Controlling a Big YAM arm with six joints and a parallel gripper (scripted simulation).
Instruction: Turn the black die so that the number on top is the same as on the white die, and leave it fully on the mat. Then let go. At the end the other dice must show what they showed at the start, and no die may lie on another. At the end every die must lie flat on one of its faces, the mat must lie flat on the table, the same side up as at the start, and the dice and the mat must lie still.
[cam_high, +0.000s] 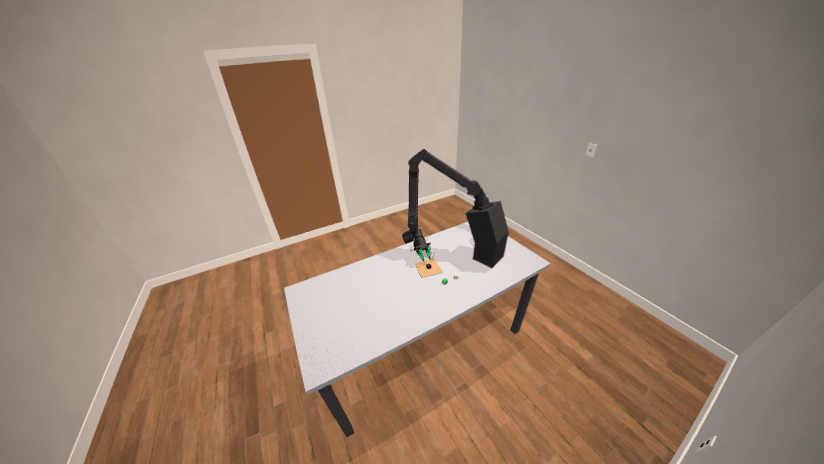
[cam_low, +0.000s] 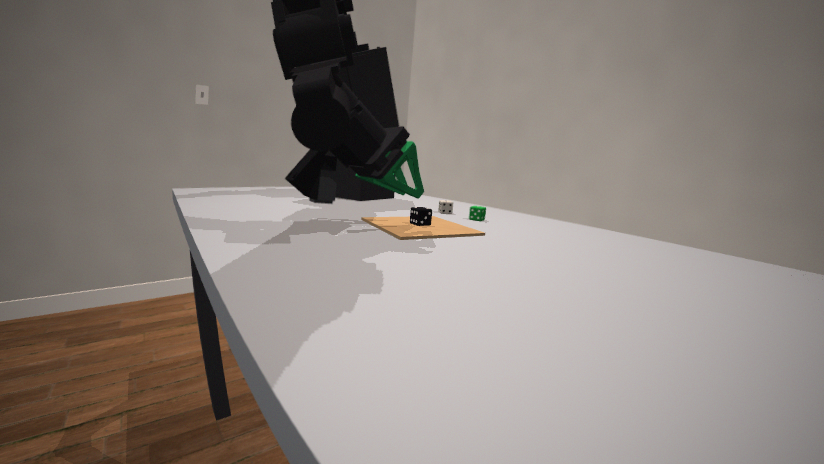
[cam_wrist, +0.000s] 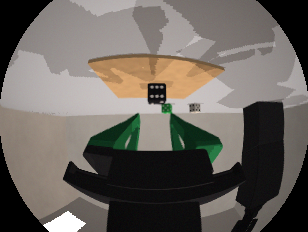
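Right now my hand is 3 cm to the right of the black die and 4 cm above it. The rest, counted from my hand: tan mat: 2 cm to the left, 5 cm below; then green die: 4 cm behind, 18 cm to the left, 4 cm below; then white die: 12 cm behind, 17 cm to the left, 4 cm below.
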